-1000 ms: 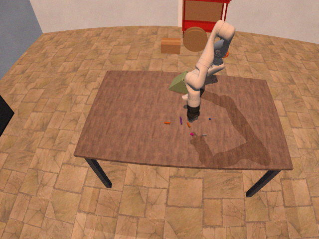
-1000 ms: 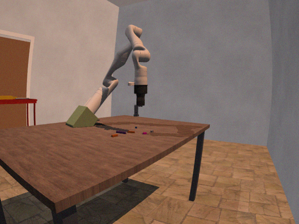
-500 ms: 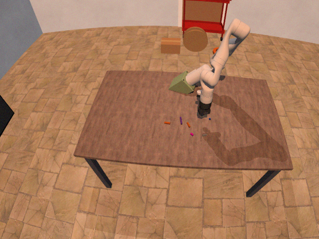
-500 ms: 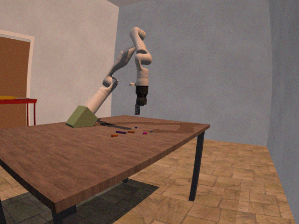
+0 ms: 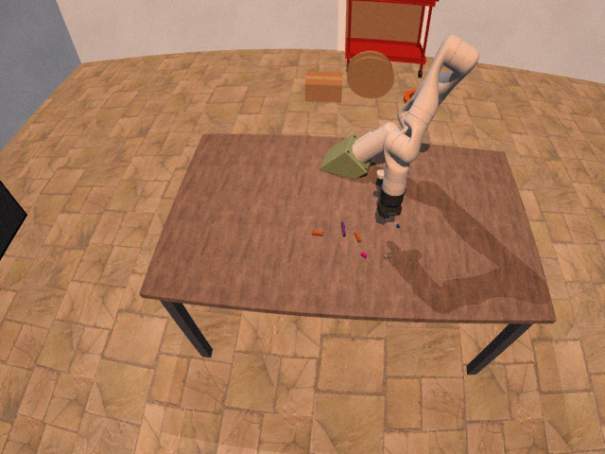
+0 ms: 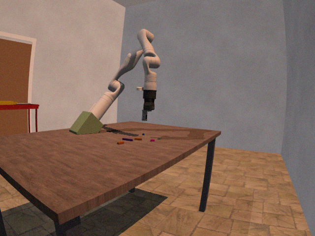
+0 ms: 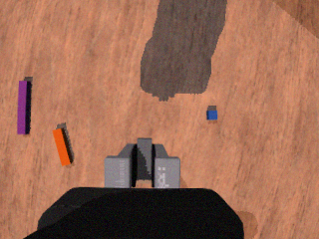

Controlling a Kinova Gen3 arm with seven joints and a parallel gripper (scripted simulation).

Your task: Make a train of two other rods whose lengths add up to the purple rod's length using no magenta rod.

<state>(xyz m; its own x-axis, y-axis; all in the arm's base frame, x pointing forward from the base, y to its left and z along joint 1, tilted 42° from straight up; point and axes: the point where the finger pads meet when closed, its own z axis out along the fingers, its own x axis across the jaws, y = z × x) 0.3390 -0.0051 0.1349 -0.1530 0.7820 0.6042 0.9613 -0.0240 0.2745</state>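
Right now the blue rod is 11 cm below my hand, 7 cm to the left of it and 4 cm behind it. The rest, counted from my hand: magenta rod: 11 cm below, 10 cm ahead, 7 cm to the right; purple rod: 14 cm to the right, 11 cm below, 2 cm behind; orange rod: 24 cm to the right, 11 cm below, 1 cm ahead.
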